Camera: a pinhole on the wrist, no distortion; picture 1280 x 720 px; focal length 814.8 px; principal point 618.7 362.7 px. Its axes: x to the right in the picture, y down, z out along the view. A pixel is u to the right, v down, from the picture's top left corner.
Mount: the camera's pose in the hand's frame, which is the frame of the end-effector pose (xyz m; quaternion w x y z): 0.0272 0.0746 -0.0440 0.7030 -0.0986 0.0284 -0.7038
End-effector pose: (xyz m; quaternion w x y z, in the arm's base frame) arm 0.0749 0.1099 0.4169 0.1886 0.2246 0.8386 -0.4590
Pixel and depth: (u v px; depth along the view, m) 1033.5 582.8 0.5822
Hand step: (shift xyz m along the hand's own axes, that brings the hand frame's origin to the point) 0.2883 -0.1645 0.5272
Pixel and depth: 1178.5 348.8 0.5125
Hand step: 0.1129 -0.2251 0.4941
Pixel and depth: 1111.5 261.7 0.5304
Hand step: 0.0598 -0.1916 0.5187
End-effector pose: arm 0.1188 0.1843 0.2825 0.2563 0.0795 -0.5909 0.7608
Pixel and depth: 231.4 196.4 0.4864
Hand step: 0.0146 0.3536 0.4270
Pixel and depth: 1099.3 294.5 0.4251
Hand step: 0.0701 -0.1326 0.4033
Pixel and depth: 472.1 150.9 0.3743
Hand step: -0.0022 0.1795 0.3331
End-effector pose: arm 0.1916 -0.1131 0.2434 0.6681 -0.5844 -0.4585 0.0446
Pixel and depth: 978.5 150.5 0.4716
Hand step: -0.0077 -0.0849 0.4602
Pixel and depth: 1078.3 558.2 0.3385
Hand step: 0.1691 -0.0828 0.2917
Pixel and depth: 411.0 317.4 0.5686
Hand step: 0.0966 0.2752 0.5039
